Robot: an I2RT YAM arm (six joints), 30 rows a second.
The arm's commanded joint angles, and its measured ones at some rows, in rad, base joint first. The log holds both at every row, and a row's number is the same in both.
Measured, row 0: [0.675 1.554 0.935 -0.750 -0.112 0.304]
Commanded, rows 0 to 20: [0.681 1.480 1.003 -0.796 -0.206 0.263]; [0.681 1.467 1.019 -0.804 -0.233 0.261]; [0.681 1.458 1.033 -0.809 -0.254 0.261]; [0.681 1.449 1.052 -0.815 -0.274 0.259]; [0.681 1.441 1.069 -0.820 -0.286 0.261]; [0.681 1.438 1.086 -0.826 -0.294 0.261]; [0.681 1.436 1.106 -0.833 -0.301 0.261]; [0.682 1.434 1.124 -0.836 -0.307 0.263]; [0.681 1.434 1.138 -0.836 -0.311 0.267]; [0.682 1.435 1.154 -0.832 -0.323 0.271]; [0.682 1.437 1.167 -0.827 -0.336 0.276]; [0.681 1.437 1.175 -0.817 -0.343 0.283]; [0.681 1.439 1.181 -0.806 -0.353 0.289]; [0.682 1.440 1.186 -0.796 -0.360 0.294]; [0.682 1.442 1.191 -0.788 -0.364 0.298]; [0.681 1.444 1.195 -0.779 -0.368 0.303]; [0.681 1.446 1.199 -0.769 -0.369 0.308]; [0.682 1.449 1.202 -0.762 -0.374 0.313]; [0.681 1.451 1.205 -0.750 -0.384 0.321]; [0.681 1.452 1.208 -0.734 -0.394 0.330]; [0.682 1.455 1.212 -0.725 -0.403 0.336]
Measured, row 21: [0.676 1.454 1.155 -0.764 -0.356 0.311]
